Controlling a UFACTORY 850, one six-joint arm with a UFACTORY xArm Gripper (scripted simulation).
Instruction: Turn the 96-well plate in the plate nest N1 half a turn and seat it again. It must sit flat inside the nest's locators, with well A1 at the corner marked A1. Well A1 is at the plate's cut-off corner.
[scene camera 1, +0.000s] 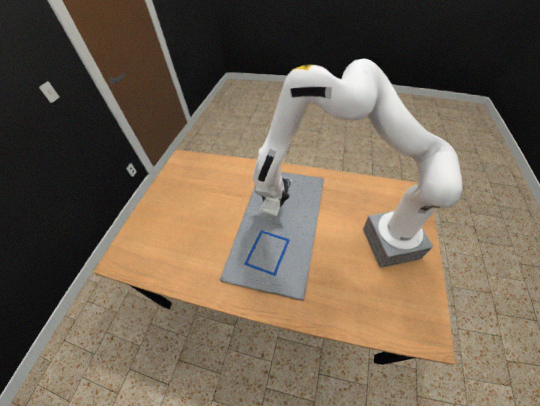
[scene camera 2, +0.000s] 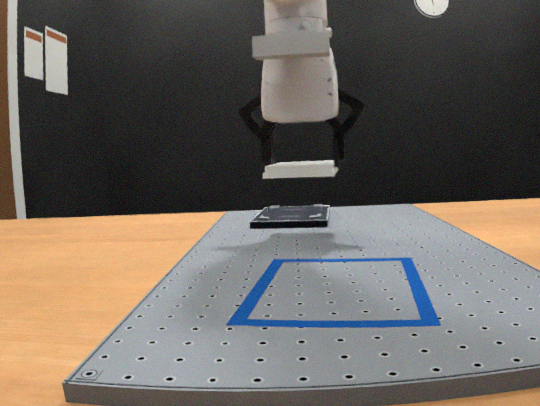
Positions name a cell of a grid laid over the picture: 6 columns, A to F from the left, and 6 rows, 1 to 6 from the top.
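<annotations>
There's the gripper (scene camera 2: D3), which is 610 mm from the lens, and then a 96-well plate (scene camera 2: D3) at 550 mm from the lens.
</annotations>
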